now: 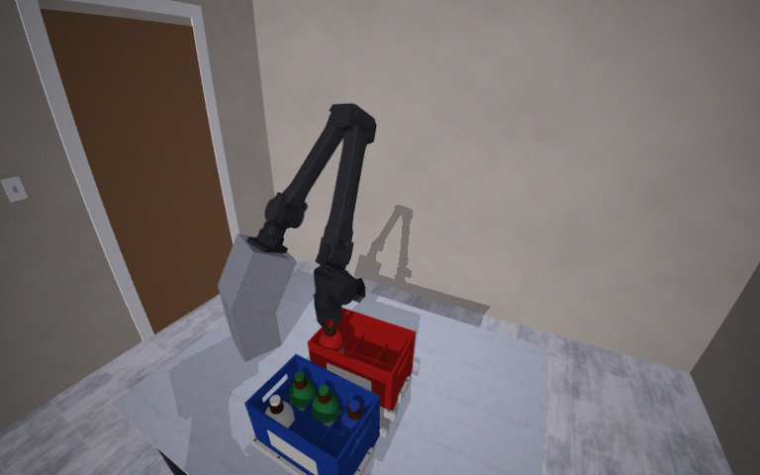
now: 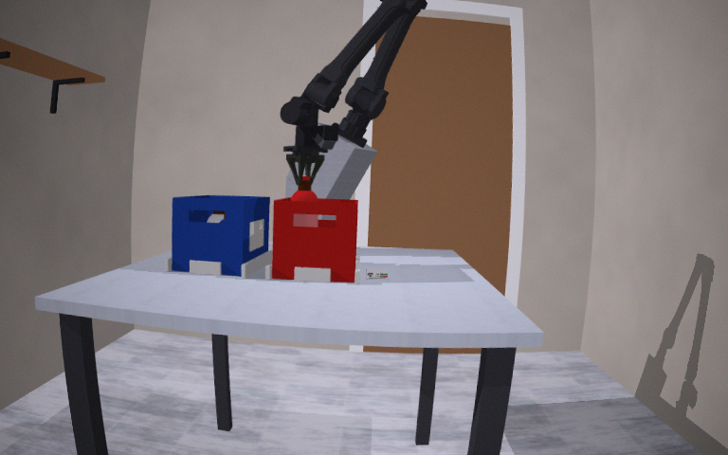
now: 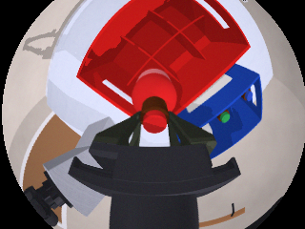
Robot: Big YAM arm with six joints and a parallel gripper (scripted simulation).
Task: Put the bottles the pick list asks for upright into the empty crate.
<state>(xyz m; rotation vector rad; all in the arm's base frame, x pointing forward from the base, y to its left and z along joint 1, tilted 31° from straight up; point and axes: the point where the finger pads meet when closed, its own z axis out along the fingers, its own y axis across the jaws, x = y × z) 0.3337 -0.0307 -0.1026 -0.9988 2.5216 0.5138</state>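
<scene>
The red-label bottle lies 6 cm below my hand. From my hand the other things lie so: blue crate 19 cm to the right, 13 cm below, 9 cm ahead; red crate 13 cm below, 8 cm ahead, 5 cm to the left; blue bottle 18 cm ahead, 14 cm to the right, 13 cm below.
</scene>
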